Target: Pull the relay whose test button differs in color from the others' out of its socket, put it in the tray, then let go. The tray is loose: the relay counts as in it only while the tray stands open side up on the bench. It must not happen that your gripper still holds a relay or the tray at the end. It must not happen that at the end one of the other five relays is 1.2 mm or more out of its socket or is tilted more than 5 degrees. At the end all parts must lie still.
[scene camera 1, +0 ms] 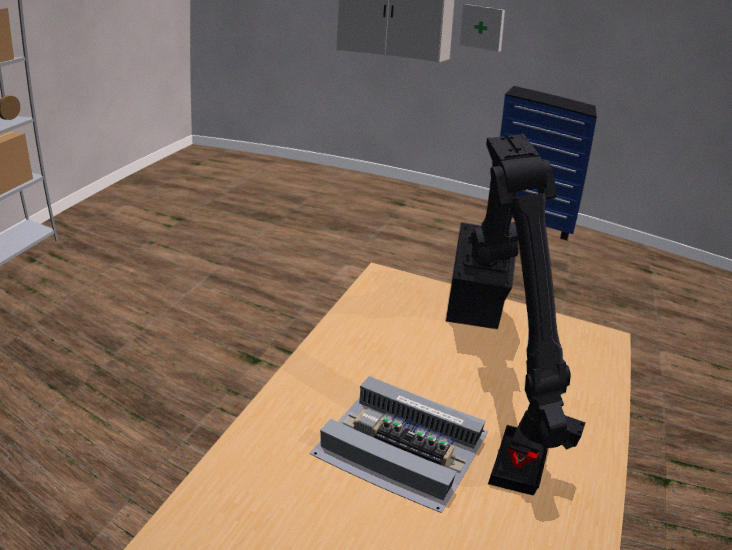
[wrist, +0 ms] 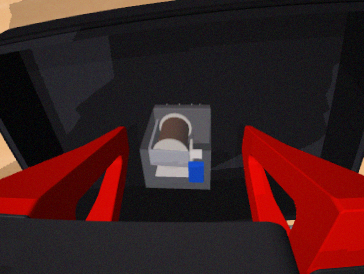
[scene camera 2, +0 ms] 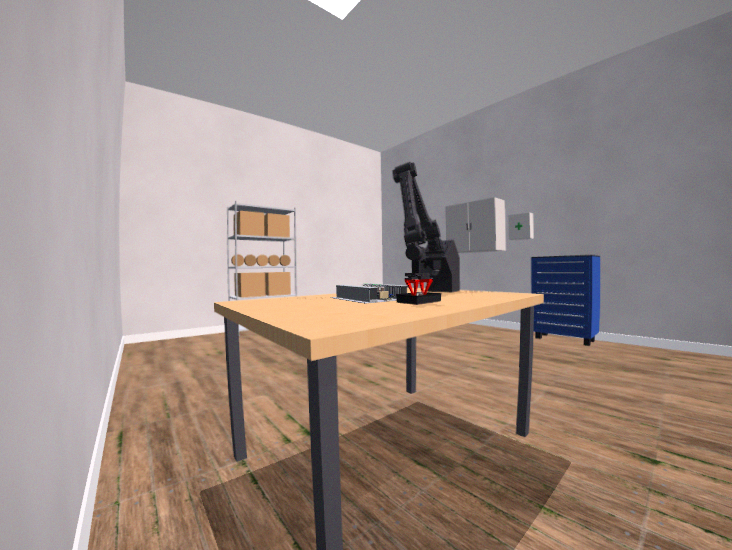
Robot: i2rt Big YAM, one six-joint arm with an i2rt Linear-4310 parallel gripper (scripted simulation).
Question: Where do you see a black tray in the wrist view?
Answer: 288, 76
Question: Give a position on a relay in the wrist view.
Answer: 175, 152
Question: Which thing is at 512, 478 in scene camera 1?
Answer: A black tray.
